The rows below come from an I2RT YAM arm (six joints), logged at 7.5 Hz.
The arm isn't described. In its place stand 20 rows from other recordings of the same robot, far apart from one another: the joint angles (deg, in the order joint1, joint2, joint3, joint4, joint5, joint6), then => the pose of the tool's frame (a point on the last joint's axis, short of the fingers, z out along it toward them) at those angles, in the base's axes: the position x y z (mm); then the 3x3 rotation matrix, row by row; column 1 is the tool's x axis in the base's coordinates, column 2 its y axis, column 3 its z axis.
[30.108 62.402 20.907 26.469 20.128 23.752] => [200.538 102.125 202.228], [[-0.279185 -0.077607 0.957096], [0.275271 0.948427 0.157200], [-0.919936 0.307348 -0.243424]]
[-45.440 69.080 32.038 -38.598 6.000 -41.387] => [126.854 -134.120 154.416], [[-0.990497 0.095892 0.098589], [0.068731 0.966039 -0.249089], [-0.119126 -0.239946 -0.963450]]
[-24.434 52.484 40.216 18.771 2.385 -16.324] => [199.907 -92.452 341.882], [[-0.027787 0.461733 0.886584], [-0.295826 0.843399 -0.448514], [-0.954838 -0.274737 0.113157]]
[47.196 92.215 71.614 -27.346 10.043 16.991] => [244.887 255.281 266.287], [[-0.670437 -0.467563 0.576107], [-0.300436 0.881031 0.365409], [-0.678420 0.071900 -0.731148]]
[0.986 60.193 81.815 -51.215 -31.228 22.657] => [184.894 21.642 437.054], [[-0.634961 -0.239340 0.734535], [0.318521 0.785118 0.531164], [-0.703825 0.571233 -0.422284]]
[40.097 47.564 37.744 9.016 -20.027 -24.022] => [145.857 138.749 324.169], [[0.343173 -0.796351 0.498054], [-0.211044 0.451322 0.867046], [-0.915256 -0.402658 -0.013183]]
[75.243 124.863 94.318 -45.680 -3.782 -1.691] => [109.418 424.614 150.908], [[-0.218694 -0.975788 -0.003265], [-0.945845 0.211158 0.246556], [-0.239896 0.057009 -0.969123]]
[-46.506 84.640 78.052 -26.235 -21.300 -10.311] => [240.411 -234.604 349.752], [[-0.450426 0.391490 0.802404], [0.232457 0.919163 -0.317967], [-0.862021 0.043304 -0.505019]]
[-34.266 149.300 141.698 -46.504 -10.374 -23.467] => [467.817 -310.959 187.030], [[-0.799924 0.161384 0.577994], [0.070997 0.981847 -0.175887], [-0.595887 -0.099660 -0.796861]]
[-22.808 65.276 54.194 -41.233 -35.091 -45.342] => [214.964 -68.196 283.476], [[-0.507935 -0.523665 0.683942], [-0.417796 0.844117 0.336024], [-0.753292 -0.115070 -0.647542]]
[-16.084 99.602 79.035 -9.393 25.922 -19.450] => [386.131 -127.530 290.965], [[-0.656610 0.418312 0.627597], [-0.122361 0.761999 -0.635913], [-0.744239 -0.494340 -0.449151]]
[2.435 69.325 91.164 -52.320 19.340 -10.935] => [224.906 -2.236 452.757], [[-0.544079 0.144472 0.826502], [-0.202289 0.933418 -0.296326], [-0.814283 -0.328417 -0.478628]]
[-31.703 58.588 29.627 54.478 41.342 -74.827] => [172.026 -133.898 316.066], [[-0.774357 0.589734 0.229315], [-0.373386 -0.133300 -0.918049], [-0.510837 -0.796521 0.323420]]
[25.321 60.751 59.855 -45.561 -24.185 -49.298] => [183.827 103.112 322.825], [[0.061900 -0.917522 0.392839], [-0.735786 0.223992 0.639098], [-0.674379 -0.328605 -0.661235]]
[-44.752 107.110 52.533 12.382 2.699 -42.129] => [261.393 -261.500 127.358], [[-0.842115 0.219975 0.492396], [-0.108674 0.825085 -0.554459], [-0.528235 -0.520429 -0.670911]]
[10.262 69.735 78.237 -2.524 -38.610 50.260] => [255.091 68.760 467.326], [[-0.511124 -0.558219 0.653562], [0.518100 0.406618 0.752485], [-0.685802 0.723224 0.081381]]
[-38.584 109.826 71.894 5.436 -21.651 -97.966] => [344.309 -257.898 201.038], [[-0.274963 -0.462527 0.842890], [-0.958169 0.204239 -0.200495], [-0.079416 -0.862760 -0.499338]]
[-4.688 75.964 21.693 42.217 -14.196 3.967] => [253.731 -12.047 183.108], [[-0.218691 -0.145014 0.964959], [0.085228 0.982278 0.166932], [-0.972065 0.118748 -0.202456]]
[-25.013 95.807 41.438 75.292 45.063 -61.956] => [289.131 -162.712 247.374], [[-0.640277 0.707745 0.298567], [-0.389172 0.036226 -0.920453], [-0.662261 -0.705539 0.252239]]
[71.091 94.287 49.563 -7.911 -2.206 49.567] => [103.224 305.568 159.902], [[-0.892362 -0.421966 0.160112], [-0.257984 0.768002 0.586188], [-0.370317 0.481785 -0.794196]]
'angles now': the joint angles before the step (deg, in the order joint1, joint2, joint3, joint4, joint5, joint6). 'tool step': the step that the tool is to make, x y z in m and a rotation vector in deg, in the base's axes. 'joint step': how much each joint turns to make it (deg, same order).
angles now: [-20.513 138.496 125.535 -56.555 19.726 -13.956]
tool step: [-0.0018 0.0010 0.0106 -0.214 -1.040 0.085]
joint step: [0.023 -1.212 0.103 -0.266 -0.175 0.001]
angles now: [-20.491 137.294 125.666 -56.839 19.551 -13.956]
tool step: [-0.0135 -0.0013 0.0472 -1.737 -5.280 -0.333]
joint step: [-0.717 -5.970 -0.564 0.233 -0.391 -0.258]
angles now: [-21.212 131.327 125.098 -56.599 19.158 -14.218]
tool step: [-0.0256 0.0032 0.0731 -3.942 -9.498 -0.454]
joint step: [-0.770 -9.052 -0.293 1.646 -0.025 -0.376]
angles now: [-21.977 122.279 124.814 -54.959 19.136 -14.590]
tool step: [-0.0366 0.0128 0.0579 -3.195 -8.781 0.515]
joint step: [-0.307 -10.636 -4.894 3.722 -0.809 -0.393]
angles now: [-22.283 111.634 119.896 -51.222 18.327 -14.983]
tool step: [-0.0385 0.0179 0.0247 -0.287 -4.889 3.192]
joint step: [-0.015 -10.662 -9.603 3.835 -3.469 -0.913]
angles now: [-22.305 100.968 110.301 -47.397 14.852 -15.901]
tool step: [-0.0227 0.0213 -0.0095 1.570 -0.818 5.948]
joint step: [1.313 -7.837 -11.323 3.989 -4.742 -1.485]
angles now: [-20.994 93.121 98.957 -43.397 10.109 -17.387]
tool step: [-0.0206 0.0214 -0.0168 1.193 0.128 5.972]
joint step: [1.752 -6.928 -10.735 3.523 -3.997 -1.747]
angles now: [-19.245 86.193 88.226 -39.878 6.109 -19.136]
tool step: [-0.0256 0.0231 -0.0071 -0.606 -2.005 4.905]
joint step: [2.305 -7.845 -9.159 3.542 -2.112 -1.524]
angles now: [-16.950 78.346 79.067 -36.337 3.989 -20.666]
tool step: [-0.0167 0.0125 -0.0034 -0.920 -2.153 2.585]
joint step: [1.338 -5.051 -5.388 2.720 -0.870 -0.937]
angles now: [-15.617 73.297 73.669 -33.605 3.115 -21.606]
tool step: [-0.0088 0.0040 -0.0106 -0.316 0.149 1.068]
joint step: [0.249 -2.553 -4.169 1.594 -0.497 -0.738]
